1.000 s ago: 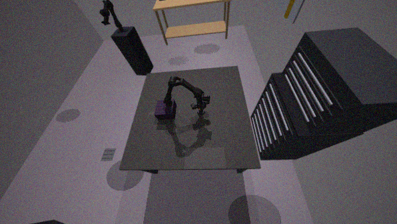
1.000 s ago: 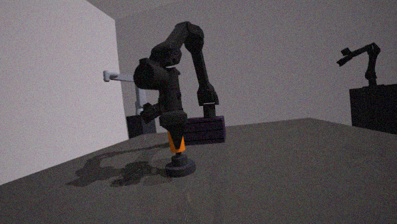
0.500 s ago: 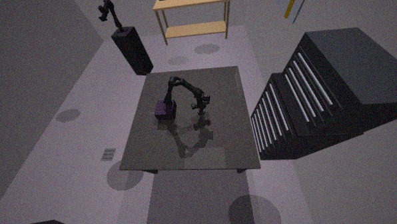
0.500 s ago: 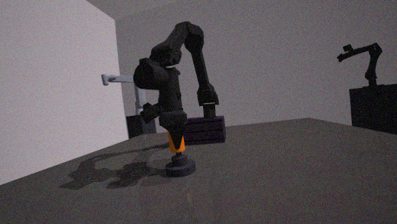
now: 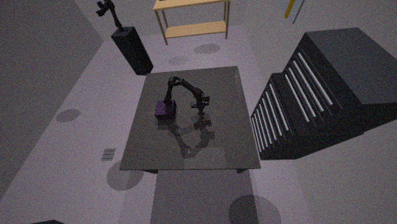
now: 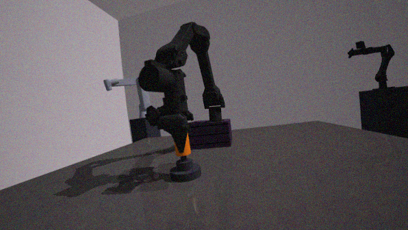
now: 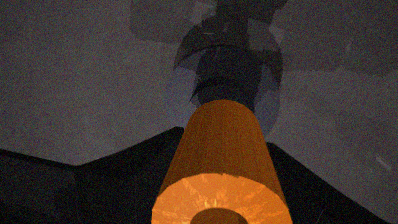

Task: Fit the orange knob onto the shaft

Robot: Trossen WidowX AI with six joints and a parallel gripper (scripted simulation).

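Now: the orange knob 20 mm above my gripper tip. Also, from my gripper tip: D-shaped shaft: 40 mm below.
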